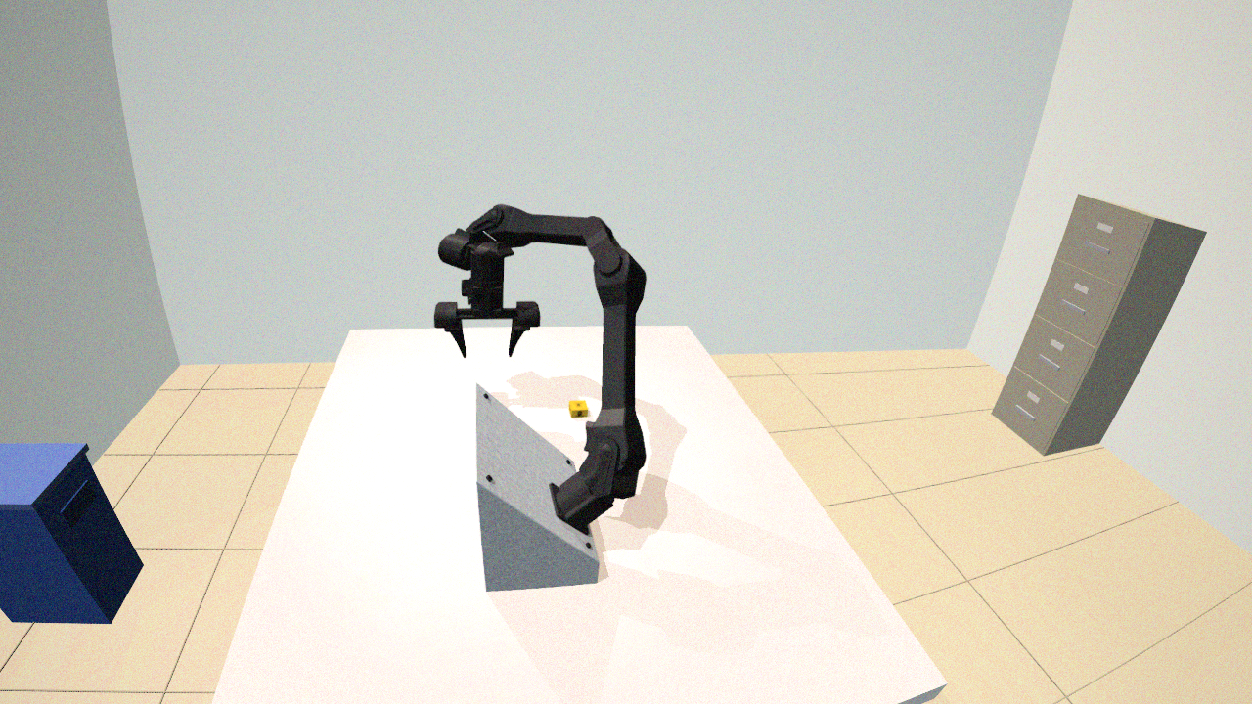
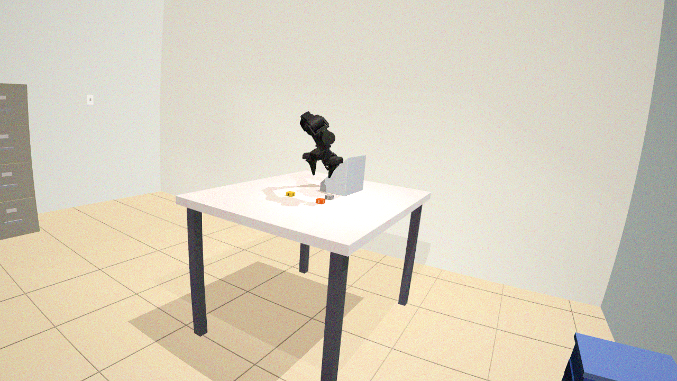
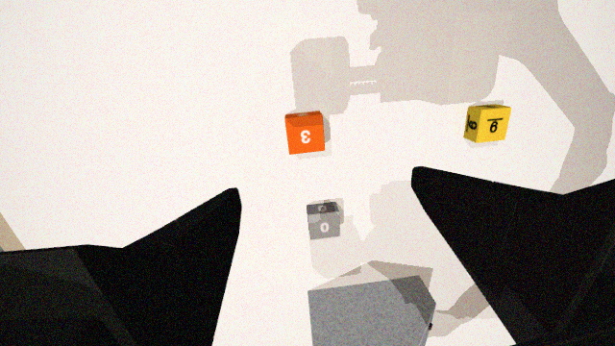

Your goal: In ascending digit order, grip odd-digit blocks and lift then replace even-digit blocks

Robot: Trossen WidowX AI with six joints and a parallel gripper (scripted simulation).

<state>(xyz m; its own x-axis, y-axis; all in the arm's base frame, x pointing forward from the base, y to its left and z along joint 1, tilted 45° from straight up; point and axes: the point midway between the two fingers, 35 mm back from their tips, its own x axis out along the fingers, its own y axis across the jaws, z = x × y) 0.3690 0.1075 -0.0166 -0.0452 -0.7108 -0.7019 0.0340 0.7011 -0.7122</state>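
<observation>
Right now my gripper tip is 10 cm past the grey block and 11 cm above it. Round my gripper tip: orange block: 11 cm below; then yellow block: 2 cm behind, 18 cm to the right, 11 cm below.
</observation>
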